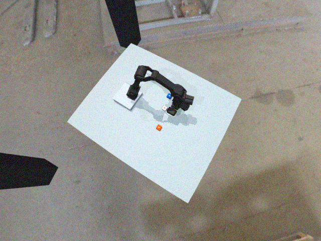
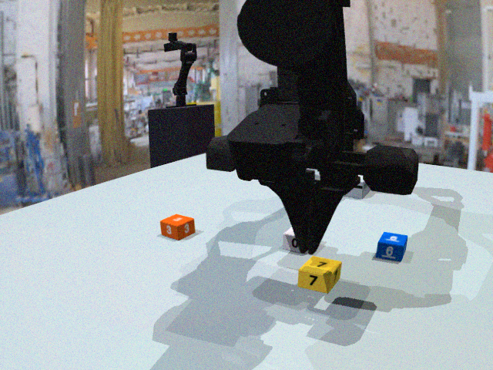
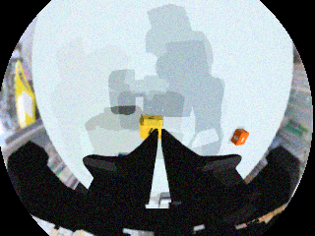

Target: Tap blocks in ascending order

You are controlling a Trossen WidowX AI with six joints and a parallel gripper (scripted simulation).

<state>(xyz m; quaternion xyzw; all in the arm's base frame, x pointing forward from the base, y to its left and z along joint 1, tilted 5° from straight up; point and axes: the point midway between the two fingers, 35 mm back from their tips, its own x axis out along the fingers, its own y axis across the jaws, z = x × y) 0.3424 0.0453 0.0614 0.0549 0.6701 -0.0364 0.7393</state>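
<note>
Now: gripper tip 2 cm above the yellow block and 1 cm to the right of it. Also, from my gripper tip: blue block 9 cm behind, 8 cm to the left, 2 cm below; white block 8 cm behind, 3 cm to the right, 2 cm below; orange block 19 cm to the right, 6 cm behind, 2 cm below.
</note>
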